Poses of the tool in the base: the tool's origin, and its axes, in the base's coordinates. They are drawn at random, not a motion.
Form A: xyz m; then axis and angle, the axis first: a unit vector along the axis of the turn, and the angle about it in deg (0 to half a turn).
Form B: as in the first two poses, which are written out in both.
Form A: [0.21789 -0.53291 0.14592 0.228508 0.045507 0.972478 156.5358]
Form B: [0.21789 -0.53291 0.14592 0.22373 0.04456 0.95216 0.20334]
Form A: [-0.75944 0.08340 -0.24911 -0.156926 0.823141 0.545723 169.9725]
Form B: [-0.75944 0.08340 -0.24911 -0.15633 0.81999 0.54363 0.08739]
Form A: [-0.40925 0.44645 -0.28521 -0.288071 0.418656 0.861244 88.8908]
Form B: [-0.40925 0.44645 -0.28521 -0.20172 0.29316 0.60307 0.71392]
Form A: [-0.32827 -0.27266 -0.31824 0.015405 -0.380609 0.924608 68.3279]
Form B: [-0.32827 -0.27266 -0.31824 0.00865 -0.21374 0.51923 0.82743]
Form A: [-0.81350 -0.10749 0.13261 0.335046 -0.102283 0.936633 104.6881]
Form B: [-0.81350 -0.10749 0.13261 0.26525 -0.08098 0.74153 0.61092]
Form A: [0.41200 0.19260 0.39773 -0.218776 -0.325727 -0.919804 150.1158]
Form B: [0.41200 0.19260 0.39773 -0.21138 -0.31471 -0.88870 0.25784]
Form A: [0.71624 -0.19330 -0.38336 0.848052 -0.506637 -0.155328 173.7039]
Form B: [0.71624 -0.19330 -0.38336 0.84677 -0.50587 -0.15509 0.05492]
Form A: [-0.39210 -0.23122 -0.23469 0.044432 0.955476 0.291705 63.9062]
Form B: [-0.39210 -0.23122 -0.23469 0.02351 0.50566 0.15438 0.84848]
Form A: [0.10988 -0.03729 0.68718 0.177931 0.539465 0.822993 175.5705]
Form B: [0.10988 -0.03729 0.68718 0.17780 0.53906 0.82238 0.03865]
